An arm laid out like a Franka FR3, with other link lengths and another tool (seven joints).
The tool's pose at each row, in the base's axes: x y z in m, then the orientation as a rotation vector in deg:
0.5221, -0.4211, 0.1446, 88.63, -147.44, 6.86
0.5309, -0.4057, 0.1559, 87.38, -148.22, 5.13
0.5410, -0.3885, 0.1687, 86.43, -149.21, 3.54
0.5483, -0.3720, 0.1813, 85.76, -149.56, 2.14
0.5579, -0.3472, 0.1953, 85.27, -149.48, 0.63
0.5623, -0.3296, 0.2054, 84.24, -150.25, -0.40
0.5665, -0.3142, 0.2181, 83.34, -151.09, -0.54
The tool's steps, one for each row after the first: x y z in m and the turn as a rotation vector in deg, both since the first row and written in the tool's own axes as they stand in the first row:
-0.0157, -0.0005, -0.0140, -1.07, -0.57, 0.90
-0.0334, -0.0013, -0.0297, -1.88, -1.40, 1.71
-0.0492, 0.0000, -0.0450, -2.74, -1.83, 2.14
-0.0730, 0.0032, -0.0630, -3.78, -2.07, 2.32
-0.0888, 0.0076, -0.0757, -4.35, -2.56, 3.12
-0.1022, 0.0111, -0.0907, -4.34, -2.86, 3.92

